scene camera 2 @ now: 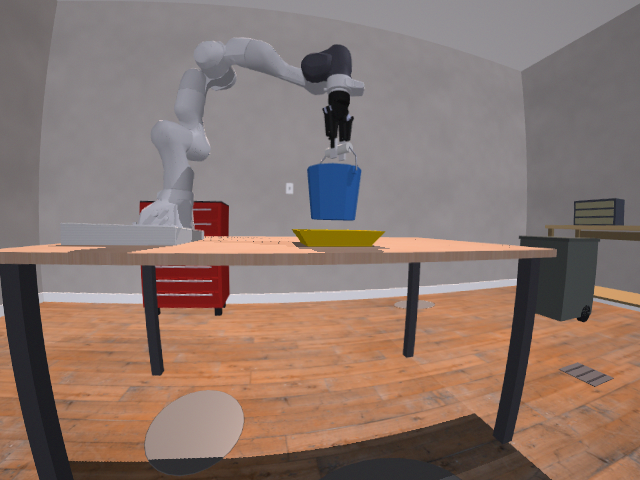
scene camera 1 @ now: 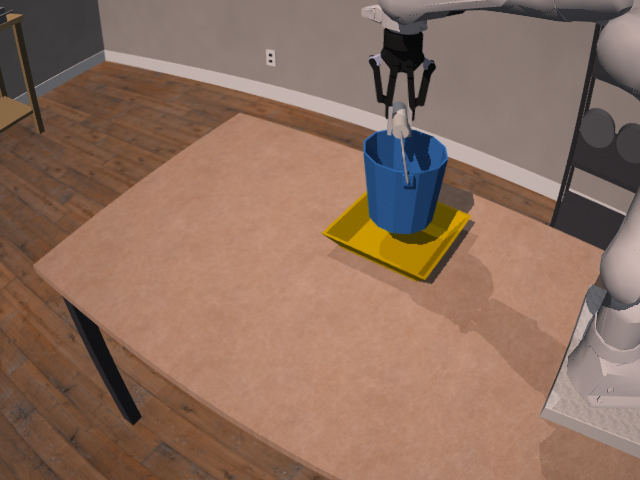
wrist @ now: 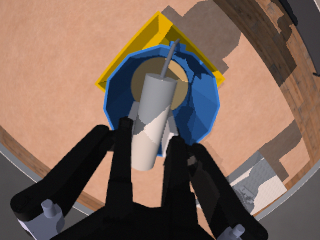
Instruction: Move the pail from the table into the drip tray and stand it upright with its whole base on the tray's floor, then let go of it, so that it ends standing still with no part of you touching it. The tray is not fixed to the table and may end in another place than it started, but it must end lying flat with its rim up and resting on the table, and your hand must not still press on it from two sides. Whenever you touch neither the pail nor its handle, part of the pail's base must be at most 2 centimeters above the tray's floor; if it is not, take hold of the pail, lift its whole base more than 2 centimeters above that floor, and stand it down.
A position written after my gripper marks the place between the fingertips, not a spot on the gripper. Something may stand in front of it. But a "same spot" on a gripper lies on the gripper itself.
my gripper: scene camera 2; scene camera 1; wrist 150,115
yellow drip tray: scene camera 2; scene camera 1; wrist 158,29
same spot on my gripper: [scene camera 2: 331,124] = [scene camera 1: 420,86]
same spot on yellow drip tray: [scene camera 2: 310,237] = [scene camera 1: 454,219]
